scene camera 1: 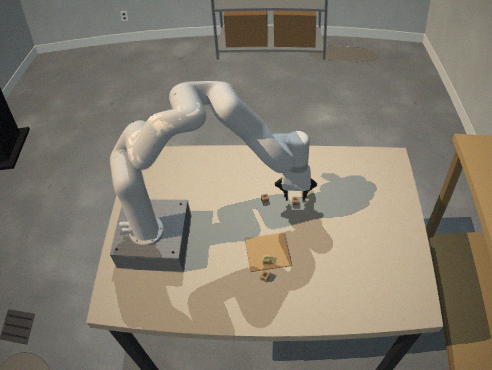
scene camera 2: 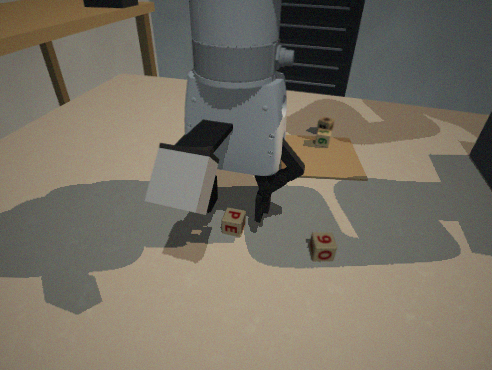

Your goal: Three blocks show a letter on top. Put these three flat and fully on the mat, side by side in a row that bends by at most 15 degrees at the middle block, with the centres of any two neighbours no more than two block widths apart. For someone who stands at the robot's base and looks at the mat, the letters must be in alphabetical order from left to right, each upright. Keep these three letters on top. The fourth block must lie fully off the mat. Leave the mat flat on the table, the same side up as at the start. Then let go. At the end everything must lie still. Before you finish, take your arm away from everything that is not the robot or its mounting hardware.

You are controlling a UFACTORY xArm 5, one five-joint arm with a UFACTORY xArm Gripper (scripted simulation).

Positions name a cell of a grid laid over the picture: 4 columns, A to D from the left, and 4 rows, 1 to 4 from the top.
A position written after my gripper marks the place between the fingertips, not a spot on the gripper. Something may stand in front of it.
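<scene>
My gripper, scene camera 1 (C3). Tan mat, scene camera 1 (C3). My gripper, scene camera 2 (B3). The mat, scene camera 2 (C2).
</scene>
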